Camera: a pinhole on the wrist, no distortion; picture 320 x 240 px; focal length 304.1 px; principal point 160.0 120.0 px. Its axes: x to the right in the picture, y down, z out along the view. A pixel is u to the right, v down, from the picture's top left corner.
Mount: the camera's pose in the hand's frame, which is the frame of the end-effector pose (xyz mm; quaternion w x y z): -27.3 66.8 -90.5 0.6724 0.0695 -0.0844 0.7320
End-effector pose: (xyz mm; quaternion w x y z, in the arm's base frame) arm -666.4 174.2 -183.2 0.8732 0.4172 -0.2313 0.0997
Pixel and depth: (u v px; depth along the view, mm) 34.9 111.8 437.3
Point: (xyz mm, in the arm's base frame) -692.3 -184.3 -161.4
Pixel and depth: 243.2 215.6 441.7
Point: -969.2 -54.4 -21.3
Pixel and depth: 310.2 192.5 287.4
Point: -883.8 93.5 -24.8
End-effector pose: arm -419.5 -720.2 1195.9 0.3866 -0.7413 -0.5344 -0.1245
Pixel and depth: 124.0 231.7 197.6
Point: -485.2 -721.9 1074.5
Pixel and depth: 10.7 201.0 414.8
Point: -734.9 -588.4 1043.6
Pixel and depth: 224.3 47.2 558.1
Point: -431.2 -325.9 893.6
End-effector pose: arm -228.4 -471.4 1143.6 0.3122 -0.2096 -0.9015 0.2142
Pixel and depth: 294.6 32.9 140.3
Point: -247.9 -402.0 1051.1
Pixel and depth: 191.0 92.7 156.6
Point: -247.7 -456.2 1063.0
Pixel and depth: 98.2 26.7 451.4
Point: -554.6 -588.4 1015.0
